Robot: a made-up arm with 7 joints.
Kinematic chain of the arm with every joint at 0, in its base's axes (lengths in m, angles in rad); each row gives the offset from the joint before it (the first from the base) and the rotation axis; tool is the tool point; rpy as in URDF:
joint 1: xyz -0.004 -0.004 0.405 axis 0 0.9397 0.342
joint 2: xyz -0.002 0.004 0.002 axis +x
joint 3: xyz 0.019 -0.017 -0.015 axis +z
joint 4: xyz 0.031 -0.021 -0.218 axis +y
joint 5: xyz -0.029 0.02 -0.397 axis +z
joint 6: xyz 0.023 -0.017 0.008 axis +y
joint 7: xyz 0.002 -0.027 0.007 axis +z
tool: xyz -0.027 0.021 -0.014 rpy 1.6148 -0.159 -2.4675
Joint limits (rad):
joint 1: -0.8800..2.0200
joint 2: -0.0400..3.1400
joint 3: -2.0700..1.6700
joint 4: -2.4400..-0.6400
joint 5: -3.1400..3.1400
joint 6: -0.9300..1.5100
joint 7: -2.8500..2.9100
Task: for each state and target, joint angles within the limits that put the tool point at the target. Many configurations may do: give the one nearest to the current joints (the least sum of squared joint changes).
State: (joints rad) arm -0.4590 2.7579 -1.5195 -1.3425 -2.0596 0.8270 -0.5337
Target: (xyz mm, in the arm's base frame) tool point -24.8 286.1 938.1
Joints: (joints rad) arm -0.3987 3.1400 -1.1530 -0.8905 -2.0809 0.8480 -0.4595
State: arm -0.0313 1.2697 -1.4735 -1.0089 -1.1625 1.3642 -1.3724
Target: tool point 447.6 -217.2 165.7
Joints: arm -0.7915 0.6579 -1.0517 -1.4354 -1.1446 1.3672 -1.3976
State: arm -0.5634 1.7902 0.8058 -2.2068 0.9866 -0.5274 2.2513
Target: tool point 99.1 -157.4 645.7
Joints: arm -0.5673 1.9284 0.7990 -2.2867 0.9882 -0.5228 2.2386
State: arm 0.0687 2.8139 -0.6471 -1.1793 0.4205 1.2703 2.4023
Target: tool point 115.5 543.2 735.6
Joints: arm -0.0391 2.5524 -0.9078 -0.6400 -0.0711 1.3494 2.9100
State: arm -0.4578 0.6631 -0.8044 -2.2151 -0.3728 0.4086 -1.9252
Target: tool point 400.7 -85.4 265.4
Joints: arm -0.2947 1.0870 -0.4811 -1.9544 -0.3656 0.3798 -1.8768
